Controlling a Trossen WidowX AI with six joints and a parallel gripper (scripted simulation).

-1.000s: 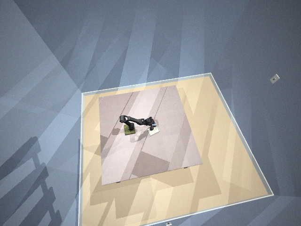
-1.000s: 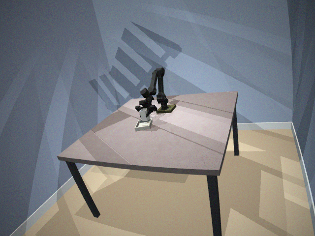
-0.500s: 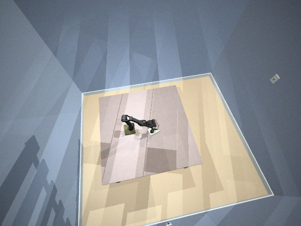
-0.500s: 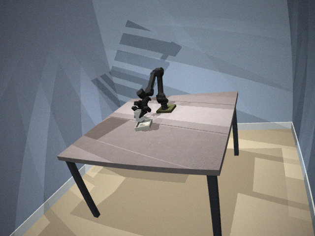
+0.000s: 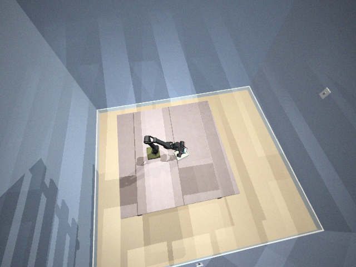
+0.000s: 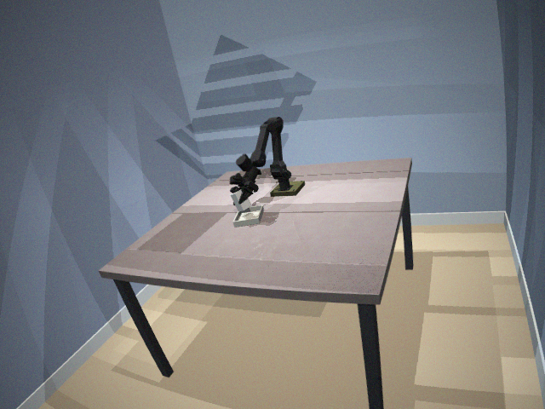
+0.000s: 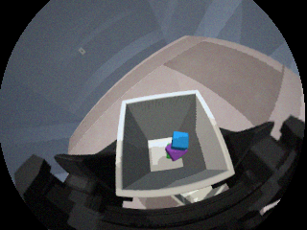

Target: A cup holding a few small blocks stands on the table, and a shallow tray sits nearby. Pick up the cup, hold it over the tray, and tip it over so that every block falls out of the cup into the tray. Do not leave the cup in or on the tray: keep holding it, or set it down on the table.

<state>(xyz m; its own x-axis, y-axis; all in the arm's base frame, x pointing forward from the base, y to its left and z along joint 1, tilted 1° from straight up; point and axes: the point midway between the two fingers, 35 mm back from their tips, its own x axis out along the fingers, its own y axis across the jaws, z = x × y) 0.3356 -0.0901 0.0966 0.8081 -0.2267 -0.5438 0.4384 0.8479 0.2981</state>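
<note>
Right now the purple block is 30 mm behind my gripper tip, 10 mm to the left of it and 10 mm below it. Also, from my gripper tip: square cup (30 mm behind, 20 mm to the left, 10 mm below); blue block (30 mm behind).
</note>
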